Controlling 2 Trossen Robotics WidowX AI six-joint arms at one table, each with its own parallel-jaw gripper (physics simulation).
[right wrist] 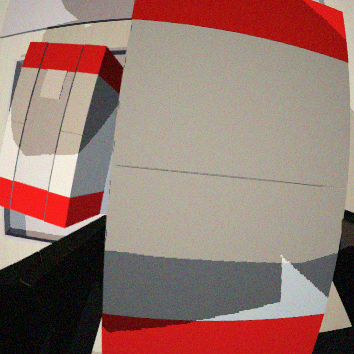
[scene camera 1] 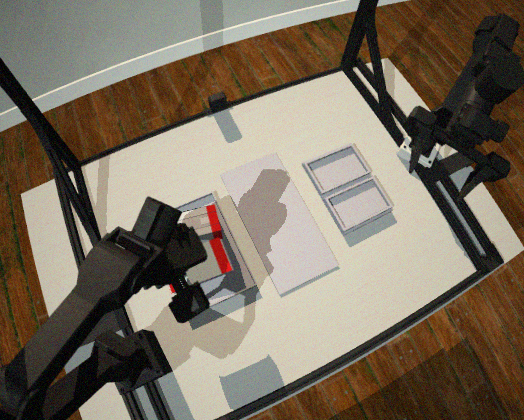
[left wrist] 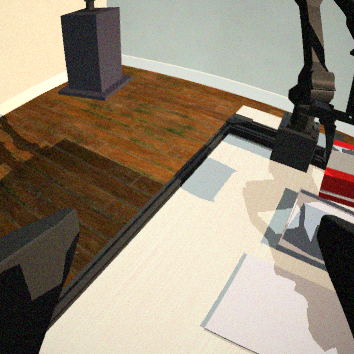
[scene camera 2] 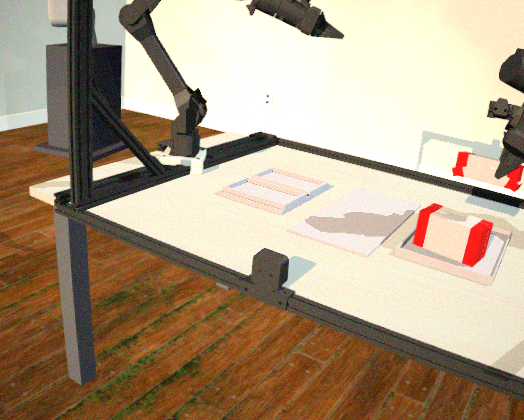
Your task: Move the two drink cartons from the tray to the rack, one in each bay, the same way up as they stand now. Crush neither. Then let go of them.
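Places are measured from the left arm's base along level axes (x ahead, y left, z up), in centimetres.
Pixels of known places: left gripper, fingertip midpoint: [scene camera 1: 433, 187] [left wrist: 203, 225] [scene camera 2: 341, 36]; right gripper, fingertip midpoint: [right wrist: 218, 222] [scene camera 1: 188, 269] [left wrist: 344, 167] [scene camera 2: 496, 173]; left arm's base, link origin: [scene camera 2: 183, 153]; right arm's base, link origin: [scene camera 1: 131, 362] [left wrist: 300, 124].
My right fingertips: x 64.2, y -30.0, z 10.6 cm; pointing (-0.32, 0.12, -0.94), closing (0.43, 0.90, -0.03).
Observation:
For each thing: its top centre in the pictures, then the offset to it from my right fingertips. "spot": a spot on its surface instead. Level surfaces: height alone.
- drink carton, surface spot: [right wrist: 228, 140] [scene camera 1: 199, 260] spot: dx -2.2, dy +1.3, dz +2.6 cm
- held carton, surface spot: [scene camera 2: 462, 164] spot: dx -7.1, dy +0.8, dz +0.9 cm
- second carton, top centre: [right wrist: 40, 126] [scene camera 2: 456, 216] [scene camera 1: 191, 223] dx -9.4, dy -7.4, dz -6.8 cm
- two-bay rack, top centre: [scene camera 2: 277, 183] [scene camera 1: 348, 184] dx -41.2, dy +17.6, dz -12.2 cm
- flat white mat, surface height: dz -13.8 cm
- small black block, surface spot: [scene camera 2: 269, 264] [scene camera 1: 214, 96] spot: dx -43.1, dy -26.1, dz -9.7 cm
My right gripper [scene camera 1: 185, 267] [right wrist: 218, 222] is shut on a drink carton [scene camera 1: 207, 259] [right wrist: 228, 140] [left wrist: 338, 177], white with red end bands, and holds it lifted above the tray [scene camera 1: 195, 203] [right wrist: 21, 233] [scene camera 2: 427, 258]. In scene camera 2 the held carton [scene camera 2: 462, 164] shows only at the right edge. The second carton [scene camera 1: 195, 217] [right wrist: 53, 133] [scene camera 2: 448, 237] stands in the tray beside it. The two-bay rack [scene camera 1: 347, 184] [scene camera 2: 279, 186] sits empty on the far side of the mat. My left gripper [scene camera 1: 423, 162] [scene camera 2: 331, 31] [left wrist: 203, 225] is open and empty, high up near its own base.
A flat white mat [scene camera 1: 302, 250] [scene camera 2: 369, 208] [left wrist: 263, 309] lies between tray and rack. A small black block [scene camera 1: 217, 101] [scene camera 2: 269, 264] sits on the table's edge rail. Black frame posts [scene camera 1: 360, 33] stand at the table corners.

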